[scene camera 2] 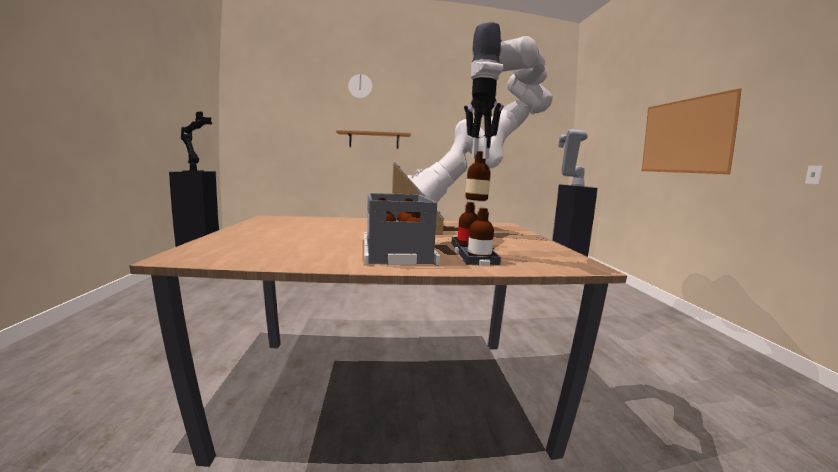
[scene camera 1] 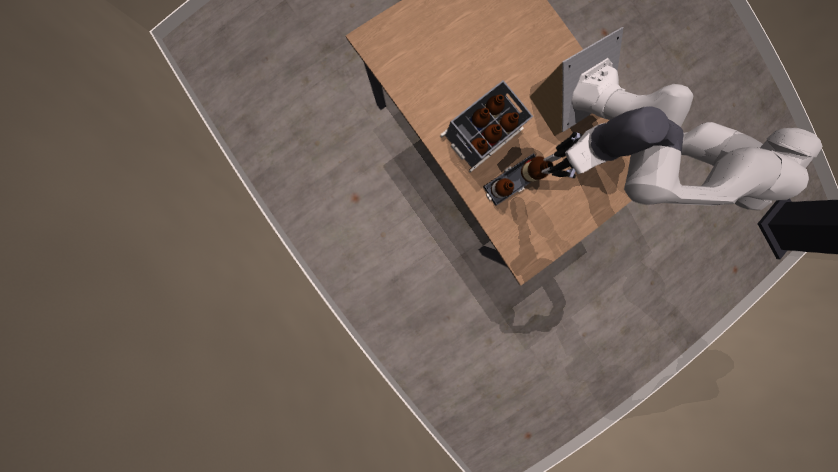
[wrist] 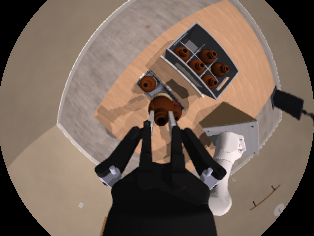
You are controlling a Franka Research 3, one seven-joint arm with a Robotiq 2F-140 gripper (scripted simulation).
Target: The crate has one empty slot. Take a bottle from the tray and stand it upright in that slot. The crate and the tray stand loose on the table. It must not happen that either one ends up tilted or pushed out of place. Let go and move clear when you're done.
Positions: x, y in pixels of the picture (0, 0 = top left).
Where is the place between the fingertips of my gripper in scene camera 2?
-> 480, 158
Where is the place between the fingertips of my gripper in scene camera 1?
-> At 546, 166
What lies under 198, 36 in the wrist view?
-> A grey crate.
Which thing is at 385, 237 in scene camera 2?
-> A grey crate.
